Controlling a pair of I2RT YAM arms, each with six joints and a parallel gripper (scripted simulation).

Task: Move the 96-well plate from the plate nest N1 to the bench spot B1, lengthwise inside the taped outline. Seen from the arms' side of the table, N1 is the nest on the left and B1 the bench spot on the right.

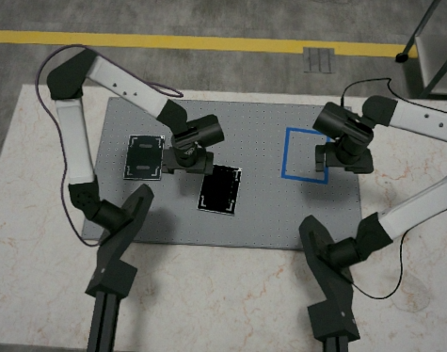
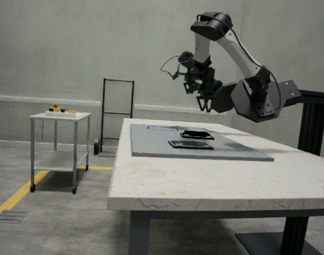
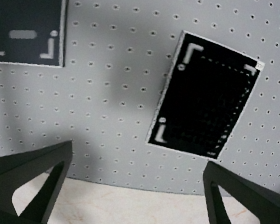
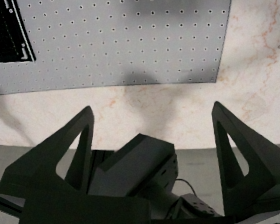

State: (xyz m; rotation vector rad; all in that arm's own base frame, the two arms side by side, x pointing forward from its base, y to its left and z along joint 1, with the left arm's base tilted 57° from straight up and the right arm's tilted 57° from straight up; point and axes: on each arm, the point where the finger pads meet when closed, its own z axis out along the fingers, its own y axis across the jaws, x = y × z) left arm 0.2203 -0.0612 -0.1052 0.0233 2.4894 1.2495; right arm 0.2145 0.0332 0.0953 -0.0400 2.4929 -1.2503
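Observation:
Right now the black 96-well plate is 31 cm to the left of my right hand, 22 cm below it and 2 cm behind it. The rest, counted from my right hand: nest N1: 58 cm to the left, 23 cm below, 5 cm ahead; black nest: 31 cm to the left, 23 cm below, 2 cm behind; grey perforated board: 31 cm to the left, 24 cm below, 6 cm ahead.

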